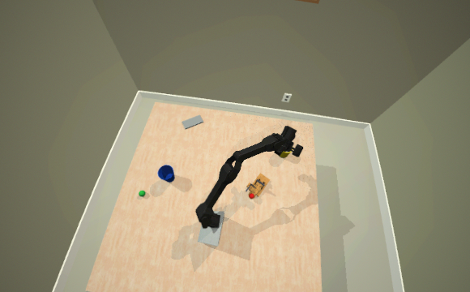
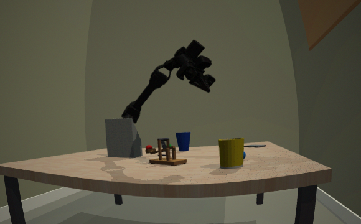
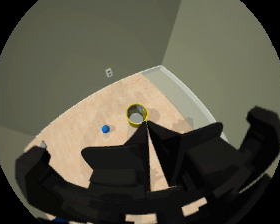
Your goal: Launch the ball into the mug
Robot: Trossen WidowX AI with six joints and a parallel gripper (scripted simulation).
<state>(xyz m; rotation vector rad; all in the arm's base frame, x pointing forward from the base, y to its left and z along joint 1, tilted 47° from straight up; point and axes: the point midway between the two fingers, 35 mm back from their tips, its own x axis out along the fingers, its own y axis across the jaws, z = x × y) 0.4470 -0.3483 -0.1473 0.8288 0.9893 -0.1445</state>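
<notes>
My gripper tip is now 29 cm past the red ball, 17 cm to the right of it and 21 cm above it. Also, from my gripper tip: yellow mug 7 cm ahead, 4 cm to the right, 24 cm below; blue ball 11 cm ahead, 11 cm to the left, 25 cm below; wooden catapult 22 cm behind, 15 cm to the left, 22 cm below.
</notes>
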